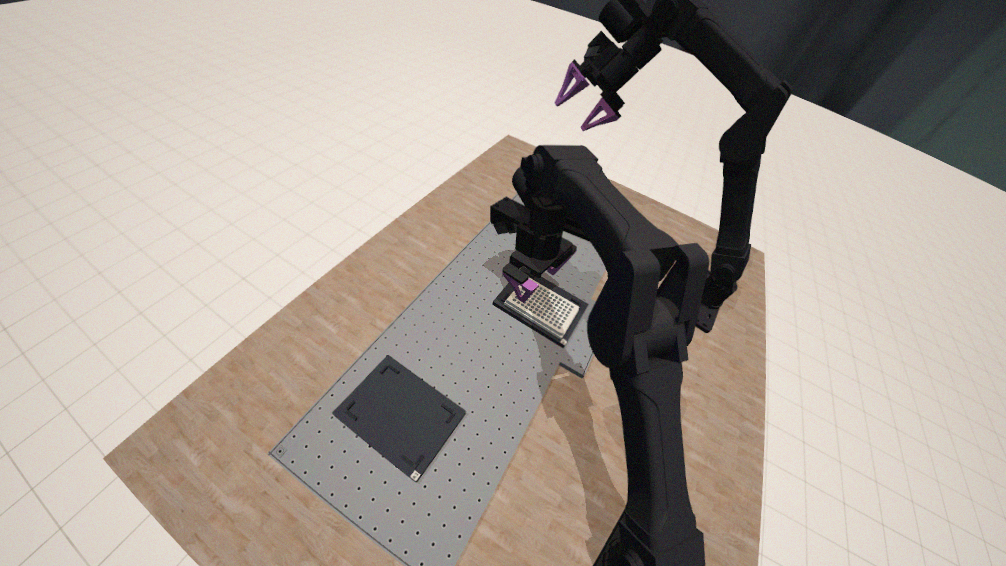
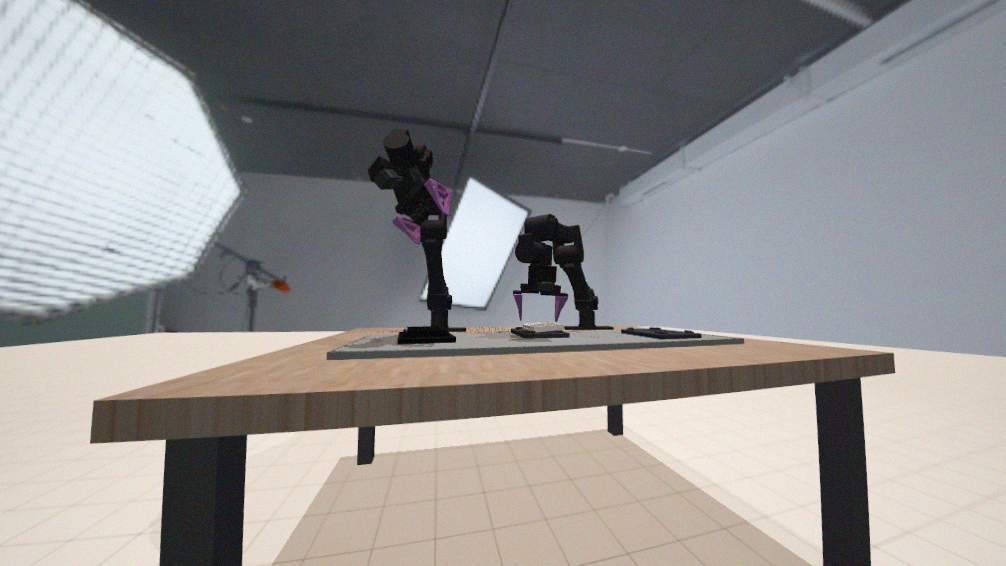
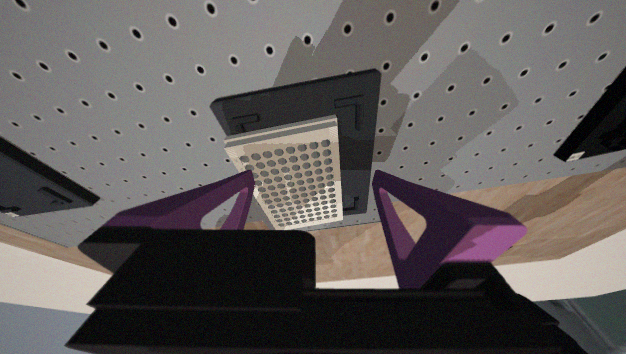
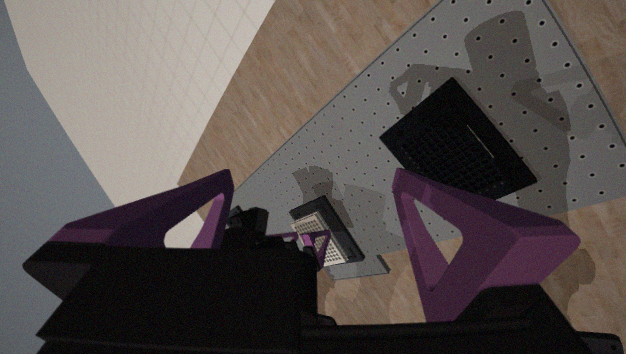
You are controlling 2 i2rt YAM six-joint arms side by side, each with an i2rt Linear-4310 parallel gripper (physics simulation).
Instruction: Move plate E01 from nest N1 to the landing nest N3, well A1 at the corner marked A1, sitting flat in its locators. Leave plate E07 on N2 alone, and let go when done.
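Note:
A cream well plate [image 1: 548, 309] [image 2: 543, 326] [image 3: 300, 185] [image 4: 332, 254] is on the middle dark nest [image 1: 500, 302] [image 3: 357, 145]. Bare locator corners show beside it; I cannot tell whether it is seated. My left gripper [image 1: 538, 285] [image 2: 539, 320] [image 3: 313, 176] is open above it, fingers apart and holding nothing. A flat nest [image 1: 397, 418] [image 2: 661, 332] [image 3: 35, 185] with corner locators is empty, with a white tag [image 1: 415, 475] at one corner. A dark well plate [image 2: 425, 332] [image 4: 445, 145] is on another nest. My right gripper [image 1: 570, 117] [image 2: 434, 228] [image 4: 313, 177] is open and empty, high up. Plate and nest names are unreadable.
The nests stand on a grey perforated board [image 1: 450, 351] [image 2: 492, 346] [image 3: 150, 65] [image 4: 360, 115] on a wooden table [image 1: 232, 394] [image 2: 281, 380]. The left arm [image 1: 650, 422] rises beside the board and bends over the cream plate. The right arm [image 1: 738, 204] stands farther back.

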